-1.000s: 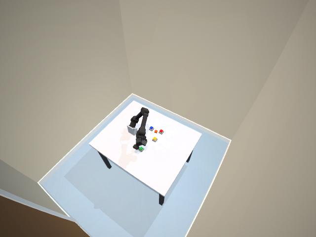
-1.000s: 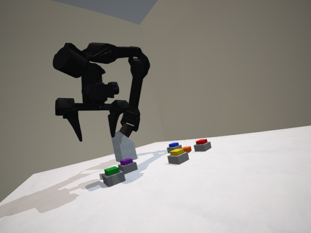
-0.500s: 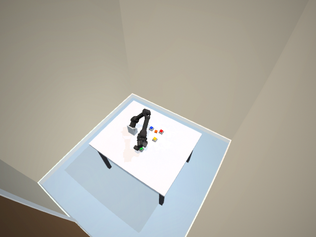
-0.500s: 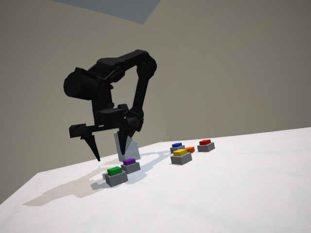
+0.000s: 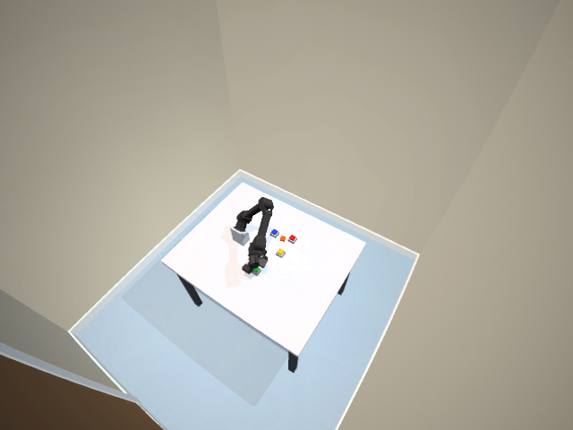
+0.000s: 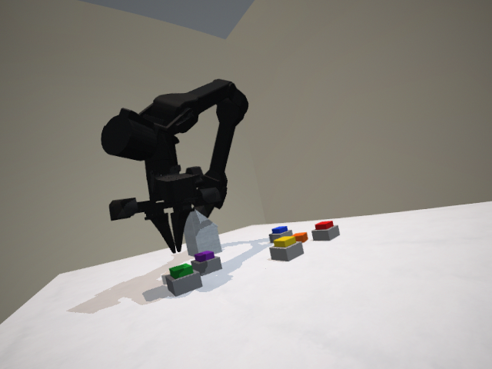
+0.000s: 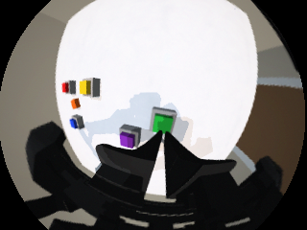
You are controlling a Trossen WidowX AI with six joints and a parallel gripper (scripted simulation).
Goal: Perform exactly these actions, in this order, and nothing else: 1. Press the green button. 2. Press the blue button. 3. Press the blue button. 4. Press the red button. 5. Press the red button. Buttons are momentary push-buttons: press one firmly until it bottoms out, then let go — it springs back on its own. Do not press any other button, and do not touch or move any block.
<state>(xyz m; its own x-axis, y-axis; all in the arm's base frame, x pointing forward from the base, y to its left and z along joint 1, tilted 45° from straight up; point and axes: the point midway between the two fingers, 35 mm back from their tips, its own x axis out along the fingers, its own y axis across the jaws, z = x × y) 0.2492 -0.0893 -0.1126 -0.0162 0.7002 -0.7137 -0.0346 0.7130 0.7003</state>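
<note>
Now: gripper tip 3 cm above the green button. The rest, counted from my gripper tip: orange block (1 cm behind, 31 cm to the left, 5 cm below); then yellow button (5 cm ahead, 20 cm to the left, 3 cm below); then purple button (6 cm behind, 7 cm to the left, 3 cm below).
</note>
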